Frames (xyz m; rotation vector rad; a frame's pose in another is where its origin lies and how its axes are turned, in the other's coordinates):
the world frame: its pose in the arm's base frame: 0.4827 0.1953 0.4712 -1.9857 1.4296 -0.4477
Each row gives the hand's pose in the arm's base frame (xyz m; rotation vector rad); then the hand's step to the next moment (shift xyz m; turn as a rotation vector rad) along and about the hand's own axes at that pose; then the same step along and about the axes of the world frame.
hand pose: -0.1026 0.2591 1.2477 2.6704 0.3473 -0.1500
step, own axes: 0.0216 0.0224 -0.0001 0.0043 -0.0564 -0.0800
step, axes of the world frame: 0.0226 -0.0201 0.0075 -0.0863 -0.0443 -0.0138
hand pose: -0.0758 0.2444 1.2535 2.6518 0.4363 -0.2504
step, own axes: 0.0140 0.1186 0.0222 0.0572 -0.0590 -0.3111
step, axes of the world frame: 0.1161 -0.0307 -0.0183 -0.1903 -0.2486 -0.0743
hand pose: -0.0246 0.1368 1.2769 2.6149 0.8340 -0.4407
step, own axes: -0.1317 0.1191 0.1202 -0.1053 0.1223 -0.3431
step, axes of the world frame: 0.1763 0.0963 -0.0748 -0.0166 -0.2909 -0.2426
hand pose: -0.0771 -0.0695 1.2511 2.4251 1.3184 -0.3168
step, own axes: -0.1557 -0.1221 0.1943 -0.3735 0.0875 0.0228
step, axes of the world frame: 0.0753 0.2621 -0.0507 0.2575 0.0707 -0.2764
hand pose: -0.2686 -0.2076 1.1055 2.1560 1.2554 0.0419
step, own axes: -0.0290 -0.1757 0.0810 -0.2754 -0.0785 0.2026
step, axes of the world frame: -0.0263 0.1908 0.0340 0.2351 0.2471 -0.0818
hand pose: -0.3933 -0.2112 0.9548 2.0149 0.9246 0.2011
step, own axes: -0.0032 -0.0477 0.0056 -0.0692 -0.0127 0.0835
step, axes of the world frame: -0.0144 0.0427 0.0170 0.0891 0.0629 -0.0060
